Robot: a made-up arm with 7 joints.
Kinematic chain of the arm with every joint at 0, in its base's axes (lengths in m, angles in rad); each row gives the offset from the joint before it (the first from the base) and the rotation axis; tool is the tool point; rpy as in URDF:
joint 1: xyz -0.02 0 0.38 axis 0 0.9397 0.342
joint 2: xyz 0 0.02 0 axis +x
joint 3: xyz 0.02 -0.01 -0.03 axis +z
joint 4: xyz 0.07 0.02 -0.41 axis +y
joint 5: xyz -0.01 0 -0.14 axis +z
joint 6: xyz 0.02 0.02 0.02 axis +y
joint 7: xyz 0 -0.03 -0.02 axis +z
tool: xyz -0.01 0.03 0 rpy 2.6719 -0.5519 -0.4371
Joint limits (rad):
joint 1: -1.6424..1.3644
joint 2: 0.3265..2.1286
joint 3: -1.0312..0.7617
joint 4: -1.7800..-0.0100
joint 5: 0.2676..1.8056
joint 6: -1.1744..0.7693
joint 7: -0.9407..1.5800
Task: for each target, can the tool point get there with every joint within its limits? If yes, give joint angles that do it. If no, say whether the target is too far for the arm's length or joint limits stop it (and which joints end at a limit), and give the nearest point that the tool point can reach.
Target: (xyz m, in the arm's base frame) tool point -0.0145 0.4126 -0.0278
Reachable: yes | joints 0.3490 0.9292 -0.3813 -0.9299 0.7967 0.0220 1.3438
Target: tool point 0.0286 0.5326 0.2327
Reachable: yes | joints 0.6671 1.5256 -0.2788 -1.3554 0.8025 -0.6410 0.4978
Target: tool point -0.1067 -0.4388 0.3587
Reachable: no: joint limits stop it (at a limit: joint 1, joint 2, joint 3, joint 4, joint 5, joint 6, joint 7) | nearest point -0.3727 -0.0980 0.1154 | short by 0.496 m
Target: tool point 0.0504 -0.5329 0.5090
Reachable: no: joint limits stop it (at a limit: joint 1, joint 2, joint 3, joint 4, joint 6, joint 7) | nearest point 0.3557 -0.2258 0.4826 | short by 0.434 m
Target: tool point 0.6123 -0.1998 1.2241
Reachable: no: too far | nearest point 0.4573 -0.0224 0.6677 | short by 0.604 m
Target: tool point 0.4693 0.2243 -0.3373
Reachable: no: too far | nearest point 0.3156 0.1595 -0.1099 | short by 0.282 m
